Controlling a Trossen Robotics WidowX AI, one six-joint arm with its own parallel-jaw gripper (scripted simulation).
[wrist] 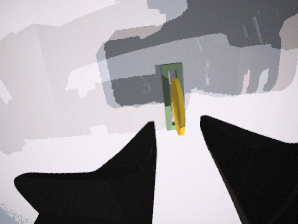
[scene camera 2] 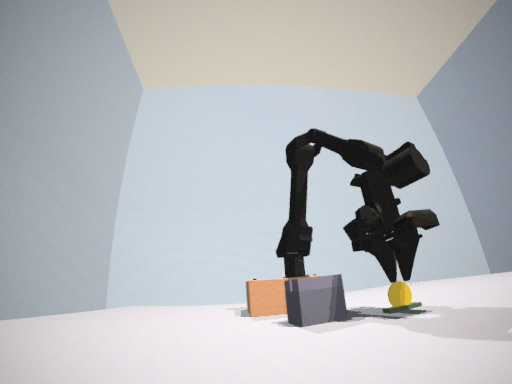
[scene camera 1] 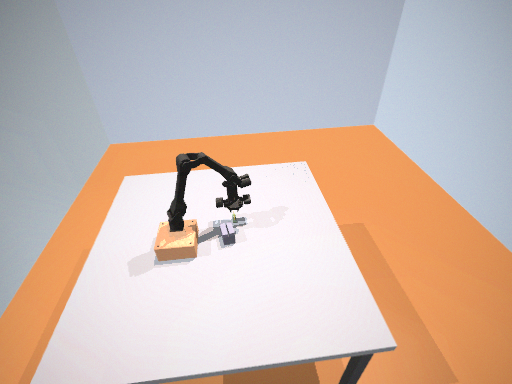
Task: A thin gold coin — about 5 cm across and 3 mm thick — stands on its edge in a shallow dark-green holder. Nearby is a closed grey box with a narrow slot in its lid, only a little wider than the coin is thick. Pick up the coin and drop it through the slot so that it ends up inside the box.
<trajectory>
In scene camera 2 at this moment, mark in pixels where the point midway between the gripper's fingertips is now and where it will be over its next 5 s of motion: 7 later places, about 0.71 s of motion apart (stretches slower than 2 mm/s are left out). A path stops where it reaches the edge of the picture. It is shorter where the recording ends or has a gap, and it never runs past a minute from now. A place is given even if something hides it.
My gripper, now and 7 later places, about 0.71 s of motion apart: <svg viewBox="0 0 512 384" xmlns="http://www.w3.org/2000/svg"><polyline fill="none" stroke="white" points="400,281 403,301 398,289 392,259 392,248 364,251 332,256 311,259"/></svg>
</trajectory>
